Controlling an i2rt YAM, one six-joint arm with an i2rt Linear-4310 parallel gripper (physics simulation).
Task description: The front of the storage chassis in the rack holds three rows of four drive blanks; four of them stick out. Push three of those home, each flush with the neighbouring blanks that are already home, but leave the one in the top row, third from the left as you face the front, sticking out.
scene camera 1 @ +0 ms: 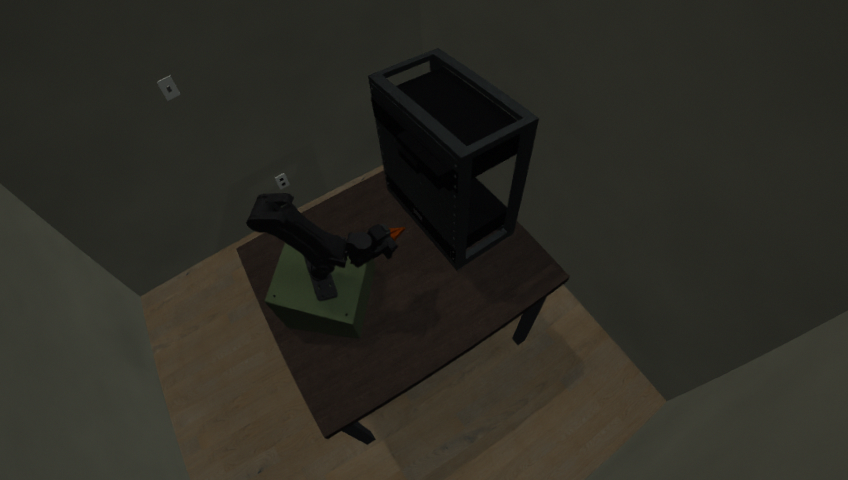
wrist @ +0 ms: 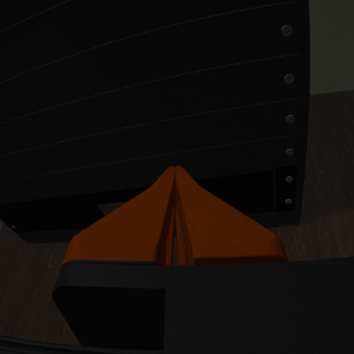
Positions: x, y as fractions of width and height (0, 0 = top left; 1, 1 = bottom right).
dark rack: scene camera 1 0.51, 0.28; wrist 0.30, 0.30
